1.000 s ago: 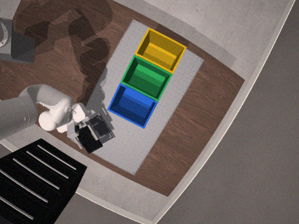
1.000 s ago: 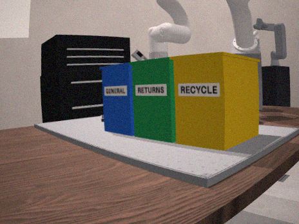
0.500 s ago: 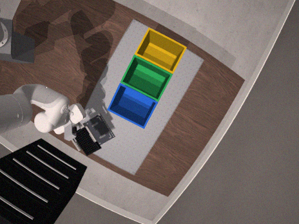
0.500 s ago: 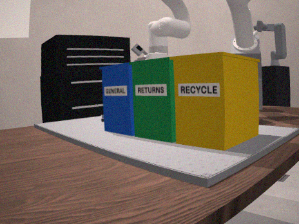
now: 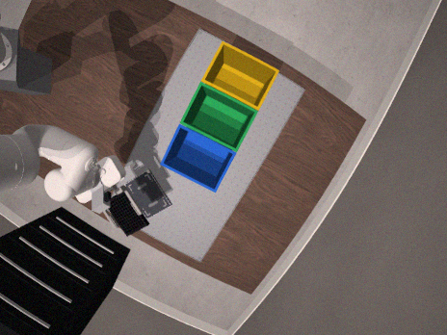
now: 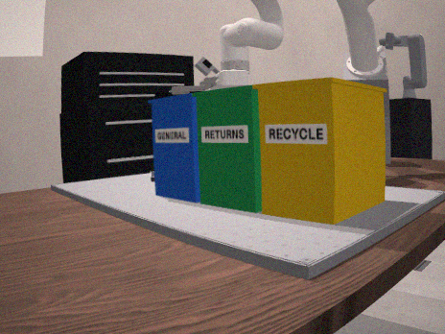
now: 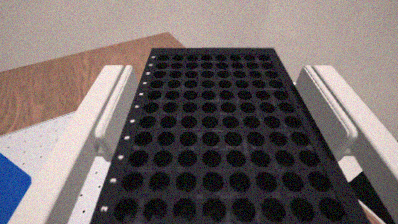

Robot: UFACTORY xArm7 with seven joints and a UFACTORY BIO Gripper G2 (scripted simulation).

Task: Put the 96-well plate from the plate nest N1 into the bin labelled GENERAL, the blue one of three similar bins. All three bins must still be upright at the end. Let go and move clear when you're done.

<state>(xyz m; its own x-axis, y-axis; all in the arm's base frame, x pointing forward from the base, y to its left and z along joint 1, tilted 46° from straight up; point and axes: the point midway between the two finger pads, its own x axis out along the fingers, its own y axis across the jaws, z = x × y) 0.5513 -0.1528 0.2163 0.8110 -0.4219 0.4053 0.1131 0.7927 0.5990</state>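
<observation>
My hand is 10 mm short of the blue general bin, 270 mm to the right of it and 130 mm above it. From my hand the other things lie so: black 96-well plate (10 mm below); then green returns bin (50 mm behind, 390 mm to the left, 130 mm below); then plate nest N1 (210 mm below).
</observation>
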